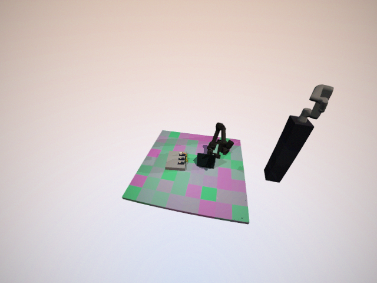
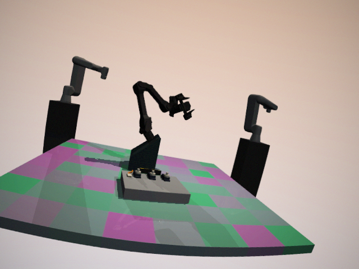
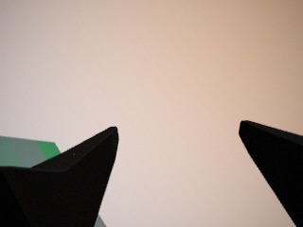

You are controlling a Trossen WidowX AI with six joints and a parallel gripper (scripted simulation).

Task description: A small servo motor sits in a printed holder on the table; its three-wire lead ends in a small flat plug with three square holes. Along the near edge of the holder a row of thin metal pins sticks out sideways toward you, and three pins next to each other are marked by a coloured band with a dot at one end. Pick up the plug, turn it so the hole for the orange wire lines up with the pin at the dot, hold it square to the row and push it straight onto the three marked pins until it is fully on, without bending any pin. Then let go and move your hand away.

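My gripper tip is now 33 cm short of the yellow band, 24 cm to the left of it and 40 cm above it. Also, from my gripper tip: pin strip 32 cm ahead, 20 cm to the right, 41 cm below; then grey holder 48 cm ahead, 17 cm to the right, 45 cm below.
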